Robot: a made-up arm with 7 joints.
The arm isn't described. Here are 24 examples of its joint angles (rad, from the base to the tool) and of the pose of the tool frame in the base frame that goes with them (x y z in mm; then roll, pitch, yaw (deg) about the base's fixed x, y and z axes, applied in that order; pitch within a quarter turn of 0, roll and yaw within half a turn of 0).
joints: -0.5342 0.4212 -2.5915 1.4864 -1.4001 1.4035 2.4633
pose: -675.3 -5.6 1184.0 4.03 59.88 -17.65
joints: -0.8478 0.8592 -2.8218 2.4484 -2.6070 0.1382 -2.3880
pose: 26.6 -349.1 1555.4 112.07 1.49 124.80
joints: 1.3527 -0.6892 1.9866 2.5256 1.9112 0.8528 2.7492
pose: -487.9 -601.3 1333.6 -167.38 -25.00 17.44
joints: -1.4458 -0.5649 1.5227 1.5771 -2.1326 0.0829 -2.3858
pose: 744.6 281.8 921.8 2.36 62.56 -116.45
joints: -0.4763 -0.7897 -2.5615 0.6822 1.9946 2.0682 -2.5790
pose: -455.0 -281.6 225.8 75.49 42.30 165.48
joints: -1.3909 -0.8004 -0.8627 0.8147 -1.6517 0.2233 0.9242
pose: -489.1 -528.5 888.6 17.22 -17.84 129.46
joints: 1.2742 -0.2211 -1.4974 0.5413 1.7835 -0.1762 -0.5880
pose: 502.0 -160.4 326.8 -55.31 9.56 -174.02
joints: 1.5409 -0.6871 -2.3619 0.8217 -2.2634 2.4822 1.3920
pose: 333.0 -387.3 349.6 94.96 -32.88 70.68
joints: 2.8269 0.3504 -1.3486 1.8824 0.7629 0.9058 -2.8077
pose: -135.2 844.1 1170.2 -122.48 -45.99 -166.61
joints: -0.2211 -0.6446 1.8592 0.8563 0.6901 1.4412 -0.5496
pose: 73.8 594.0 418.6 -95.40 -3.50 16.30
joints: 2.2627 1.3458 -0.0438 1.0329 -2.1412 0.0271 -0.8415
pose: -103.4 84.1 -112.7 -46.61 -12.62 -150.85
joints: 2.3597 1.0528 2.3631 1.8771 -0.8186 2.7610 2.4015
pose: -460.8 -168.0 1174.9 -58.38 -40.59 20.77
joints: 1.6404 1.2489 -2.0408 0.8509 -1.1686 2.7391 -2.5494
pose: 431.3 -168.5 970.6 -152.46 25.62 -97.43
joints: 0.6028 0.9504 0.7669 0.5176 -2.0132 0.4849 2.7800
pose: -286.7 234.1 109.0 -71.46 -12.32 -59.85
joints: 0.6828 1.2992 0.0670 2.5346 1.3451 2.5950 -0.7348
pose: 535.1 555.9 530.6 16.33 61.76 82.24
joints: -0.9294 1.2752 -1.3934 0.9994 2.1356 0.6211 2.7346
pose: -695.8 -464.1 557.5 -115.95 -34.59 -57.22
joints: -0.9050 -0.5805 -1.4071 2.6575 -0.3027 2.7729 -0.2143
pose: -516.1 159.3 1269.7 -64.86 8.00 139.92
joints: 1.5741 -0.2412 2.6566 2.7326 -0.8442 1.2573 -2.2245
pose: -196.7 -437.4 1545.6 -157.43 -17.80 -54.16
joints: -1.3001 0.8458 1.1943 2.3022 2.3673 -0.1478 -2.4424
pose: 630.1 -613.8 885.3 18.71 37.13 -138.19
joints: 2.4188 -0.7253 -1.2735 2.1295 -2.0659 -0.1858 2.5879
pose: 581.9 314.0 1324.4 76.01 63.46 -1.05
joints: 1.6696 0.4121 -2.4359 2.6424 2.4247 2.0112 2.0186
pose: 85.5 276.8 1513.2 -107.03 29.49 -126.49
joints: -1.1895 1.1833 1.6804 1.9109 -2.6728 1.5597 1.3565
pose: 768.6 -323.9 870.3 20.49 -5.37 169.97
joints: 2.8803 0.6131 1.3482 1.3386 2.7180 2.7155 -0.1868
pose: -442.2 -522.4 838.8 75.72 -8.01 -44.99
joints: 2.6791 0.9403 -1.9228 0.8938 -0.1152 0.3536 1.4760
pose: 521.3 540.3 791.6 1.36 11.15 -111.03
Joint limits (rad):
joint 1: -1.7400..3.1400
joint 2: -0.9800..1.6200
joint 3: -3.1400..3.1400
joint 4: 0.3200..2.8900
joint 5: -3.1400..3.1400
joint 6: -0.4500..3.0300
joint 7: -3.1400..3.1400
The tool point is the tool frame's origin. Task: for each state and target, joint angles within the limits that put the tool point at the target. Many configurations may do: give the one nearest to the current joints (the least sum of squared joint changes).
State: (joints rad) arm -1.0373 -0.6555 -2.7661 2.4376 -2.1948 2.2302 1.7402
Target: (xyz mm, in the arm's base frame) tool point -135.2 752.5 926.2
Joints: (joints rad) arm -1.3736 -0.6586 -3.0067 2.1743 -2.0602 2.6503 1.7131
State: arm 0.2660 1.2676 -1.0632 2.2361 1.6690 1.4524 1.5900
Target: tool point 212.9 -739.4 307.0
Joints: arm -0.2559 1.5108 -1.1517 1.6027 1.5568 1.5507 1.5345
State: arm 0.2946 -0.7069 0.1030 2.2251 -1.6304 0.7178 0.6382
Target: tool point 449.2 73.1 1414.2
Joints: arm 0.2369 -0.5897 0.0642 1.5404 -1.5532 0.8934 0.7129
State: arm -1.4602 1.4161 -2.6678 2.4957 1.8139 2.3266 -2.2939
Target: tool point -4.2 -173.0 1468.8
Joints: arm -0.8320 0.8441 -3.1400 1.9868 2.0672 2.6141 -2.3715
